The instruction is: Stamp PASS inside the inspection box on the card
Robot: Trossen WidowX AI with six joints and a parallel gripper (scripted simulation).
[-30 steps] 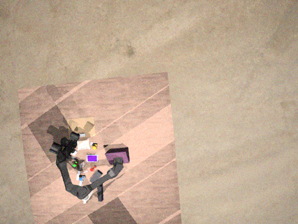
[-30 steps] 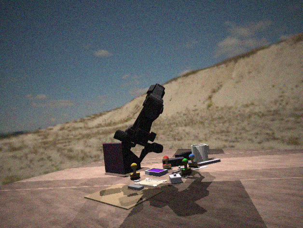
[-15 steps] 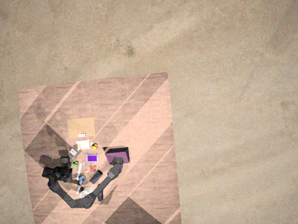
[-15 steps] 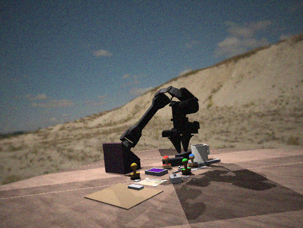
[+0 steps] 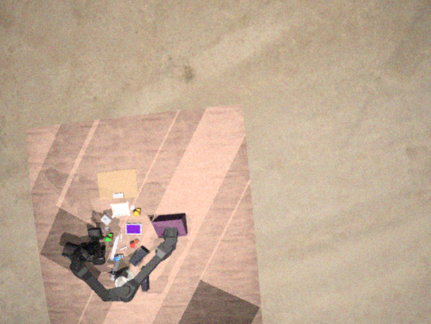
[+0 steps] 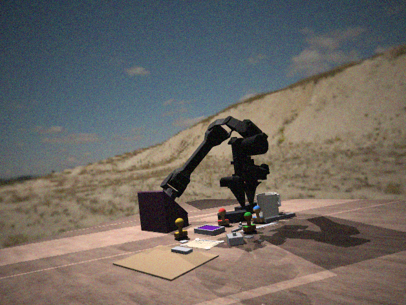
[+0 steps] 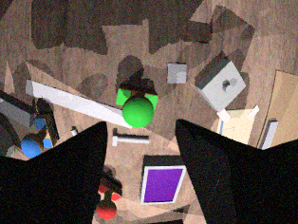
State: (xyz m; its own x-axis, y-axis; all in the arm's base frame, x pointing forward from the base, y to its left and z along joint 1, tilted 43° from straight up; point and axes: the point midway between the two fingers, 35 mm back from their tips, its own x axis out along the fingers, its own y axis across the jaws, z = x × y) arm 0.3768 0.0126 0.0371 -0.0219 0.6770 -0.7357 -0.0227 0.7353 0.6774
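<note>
The green-knobbed PASS stamp lies 7 cm below my gripper tip. Also, from my gripper tip: grey block (10 cm to the right, 7 cm below, 1 cm ahead); then blue stamp (12 cm to the left, 7 cm below, 4 cm behind); then red stamp (14 cm behind, 7 cm below, 4 cm to the left).
</note>
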